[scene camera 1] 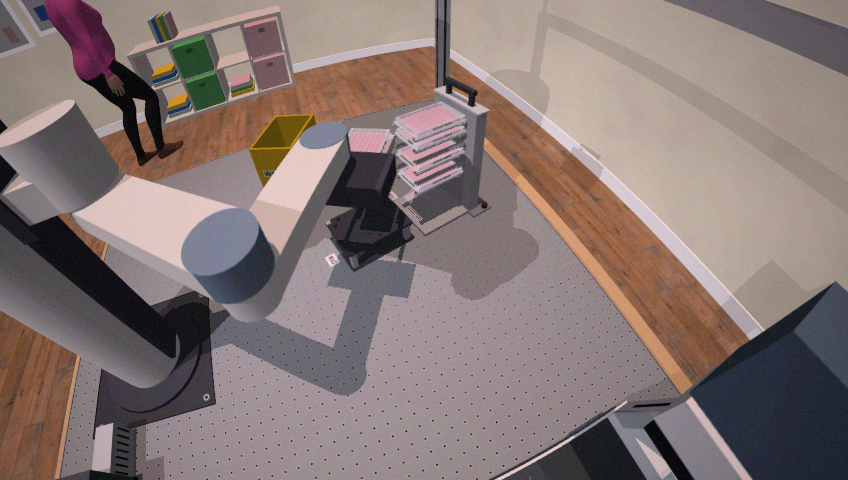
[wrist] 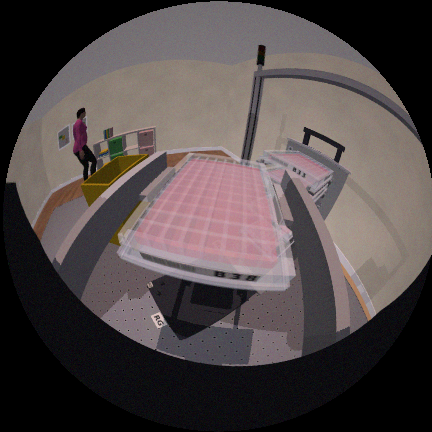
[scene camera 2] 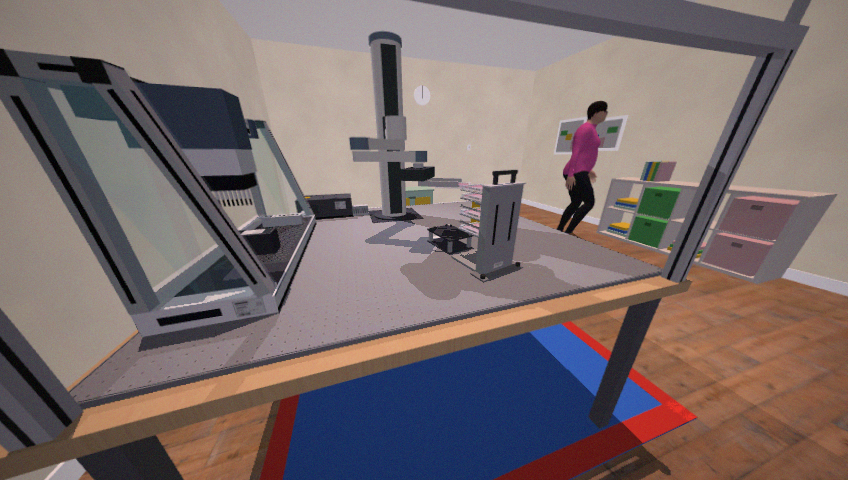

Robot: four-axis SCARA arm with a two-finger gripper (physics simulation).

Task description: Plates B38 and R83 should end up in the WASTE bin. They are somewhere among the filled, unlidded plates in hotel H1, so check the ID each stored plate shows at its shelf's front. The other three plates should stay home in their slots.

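Places are measured from the arm's base along level axes (x ahead, y right, z down), in millimetres.
Where they show: gripper, between the fingertips: (scene camera 1: 365, 137) (wrist: 222, 167) (scene camera 2: 460, 182); arm's base, origin of its link: (scene camera 1: 157, 359) (scene camera 2: 394, 216).
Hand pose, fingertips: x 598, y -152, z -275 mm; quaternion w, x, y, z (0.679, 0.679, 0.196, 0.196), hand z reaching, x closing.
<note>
Each offset is from my fingertips to the top centre of the thing. "pt": to the spot under its first point.
My gripper (scene camera 1: 368, 140) (wrist: 222, 167) is shut on plate B38 @(dx -12, dy +19, dz +3 mm) (scene camera 1: 364, 142) (wrist: 210, 210), whose ID shows on its near edge in the wrist view. The pink-filled plate is roughly level, high above the table, between the WASTE bin @(dx -163, dy -240, dz +62 mm) (scene camera 1: 263, 161) (wrist: 98, 191) and hotel H1 (scene camera 1: 476, 148) (scene camera 2: 502, 228) (wrist: 338, 192). The yellow bin stands left of the plate, partly hidden by the arm in scene camera 1. Several pink plates remain stacked in the hotel's slots. The top stored plate @(dx +144, dy -17, dz -4 mm) (scene camera 1: 429, 118) (wrist: 300, 167) reads B33. The IDs of the lower plates cannot be read.
A black stand (scene camera 1: 368, 240) (scene camera 2: 450, 233) is below the gripper, in front of the hotel, beside an RG label @(pt dx -129, dy +46, dz +262 mm) (scene camera 1: 332, 259) (wrist: 157, 320). The hotel has a raised black handle @(pt dx +218, dy -23, dz -51 mm) (scene camera 1: 461, 89) (scene camera 2: 504, 173). A framed machine @(pt dx +188, dy +679, dz -105 mm) (scene camera 2: 202, 154) stands at the table's other end. A person (scene camera 1: 89, 44) (scene camera 2: 584, 154) stands beyond the table.
</note>
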